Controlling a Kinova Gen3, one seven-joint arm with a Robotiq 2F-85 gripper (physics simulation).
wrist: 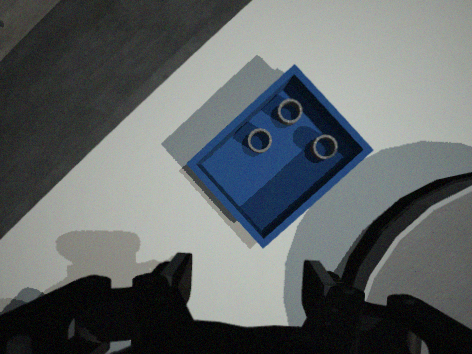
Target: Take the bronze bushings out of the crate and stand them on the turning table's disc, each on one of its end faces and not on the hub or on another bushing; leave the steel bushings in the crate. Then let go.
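Places are measured from the arm's base along level axes (x right, y up, z back), in metres.
Where they show: gripper, fingertip midpoint: [246,276].
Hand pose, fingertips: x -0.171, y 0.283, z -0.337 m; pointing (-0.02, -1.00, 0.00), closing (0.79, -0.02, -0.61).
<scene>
Each offset is from my fingertips to the centre of the thing. "spot": to the spot under its first point. Level surfaces: height alone.
The blue crate @[dx -0.019, dy -0.291, dz -0.074 m] [220,192] lies in the upper middle of the wrist view. Three bushings stand upright in it with their open ends up: one @[dx -0.047, dy -0.298, dz -0.131 m] [290,100] near the upper corner, one @[dx -0.052, dy -0.298, dz -0.076 m] [260,151] left of it, one @[dx +0.020, dy -0.298, dz -0.125 m] [325,157] near the right corner. Their rims look grey-brown, like steel; no orange-bronze bushing shows in the crate. Part of the turning table @[dy -0.316 m] [380,215] shows at the right edge with its grey disc @[spot: dx +0.208, dy -0.263, dz -0.113 m] [435,250]; its hub and any bushings on it are out of view. My gripper [246,276] is open and empty, below the crate in the view.
A pale table top @[dy -0.315 m] [150,200] lies under the crate. A dark strip [100,75] runs diagonally across the upper left beyond the table's edge. The turning table's raised wall stands close to the right finger in the view. Shadows fall left of the crate and at lower left.
</scene>
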